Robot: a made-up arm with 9 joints. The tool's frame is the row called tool.
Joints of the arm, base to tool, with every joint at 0 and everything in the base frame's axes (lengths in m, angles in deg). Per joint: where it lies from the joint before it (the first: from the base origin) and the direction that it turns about. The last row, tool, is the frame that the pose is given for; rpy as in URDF.
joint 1: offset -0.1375 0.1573 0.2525 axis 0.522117 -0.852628 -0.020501
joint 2: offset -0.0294 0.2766 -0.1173 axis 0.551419 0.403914 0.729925
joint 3: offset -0.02 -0.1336 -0.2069 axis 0 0 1
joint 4: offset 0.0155 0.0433 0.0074 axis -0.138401 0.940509 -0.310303
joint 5: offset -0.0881 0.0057 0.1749 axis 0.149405 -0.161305 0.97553
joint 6: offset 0.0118 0.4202 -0.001 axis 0 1 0
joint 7: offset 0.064 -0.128 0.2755 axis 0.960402 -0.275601 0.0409
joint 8: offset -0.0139 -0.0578 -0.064 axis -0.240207 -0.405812 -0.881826
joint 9: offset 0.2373 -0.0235 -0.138 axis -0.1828 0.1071 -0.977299
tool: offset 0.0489 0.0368 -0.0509 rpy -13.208 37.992 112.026
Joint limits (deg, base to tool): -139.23..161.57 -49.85..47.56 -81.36..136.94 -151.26..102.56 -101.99..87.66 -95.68..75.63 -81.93..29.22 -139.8..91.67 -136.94..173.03
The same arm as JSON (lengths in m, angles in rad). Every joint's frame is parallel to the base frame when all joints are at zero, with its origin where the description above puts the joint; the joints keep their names.
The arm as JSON. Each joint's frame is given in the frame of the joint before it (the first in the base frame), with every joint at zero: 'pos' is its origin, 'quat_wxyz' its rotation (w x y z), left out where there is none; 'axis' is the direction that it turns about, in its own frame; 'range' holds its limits. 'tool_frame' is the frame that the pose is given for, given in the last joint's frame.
{"length_unit": "m", "angle_unit": "rad", "joints": [
  {"joint": "joint 1", "pos": [-0.1375, 0.1573, 0.2525], "axis": [0.522117, -0.852628, -0.020501], "range": [-2.43, 2.8199]},
  {"joint": "joint 2", "pos": [-0.0294, 0.2766, -0.1173], "axis": [0.551419, 0.403914, 0.729925], "range": [-0.87, 0.8301]},
  {"joint": "joint 3", "pos": [-0.02, -0.1336, -0.2069], "axis": "+z", "range": [-1.42, 2.3901]},
  {"joint": "joint 4", "pos": [0.0155, 0.0433, 0.0074], "axis": [-0.138401, 0.940509, -0.310303], "range": [-2.64, 1.79]},
  {"joint": "joint 5", "pos": [-0.0881, 0.0057, 0.1749], "axis": [0.149405, -0.161305, 0.97553], "range": [-1.7801, 1.53]},
  {"joint": "joint 6", "pos": [0.0118, 0.4202, -0.001], "axis": "+y", "range": [-1.6699, 1.32]},
  {"joint": "joint 7", "pos": [0.064, -0.128, 0.2755], "axis": [0.960402, -0.275601, 0.0409], "range": [-1.4299, 0.51]},
  {"joint": "joint 8", "pos": [-0.0139, -0.0578, -0.064], "axis": [-0.240207, -0.405812, -0.881826], "range": [-2.44, 1.5999]},
  {"joint": "joint 9", "pos": [0.2373, -0.0235, -0.138], "axis": [-0.1828, 0.1071, -0.977299], "range": [-2.3901, 3.0199]}
], "tool_frame": {"pos": [0.0489, 0.0368, -0.0509], "quat_wxyz": [0.494015, -0.328892, 0.090584, 0.799733]}}

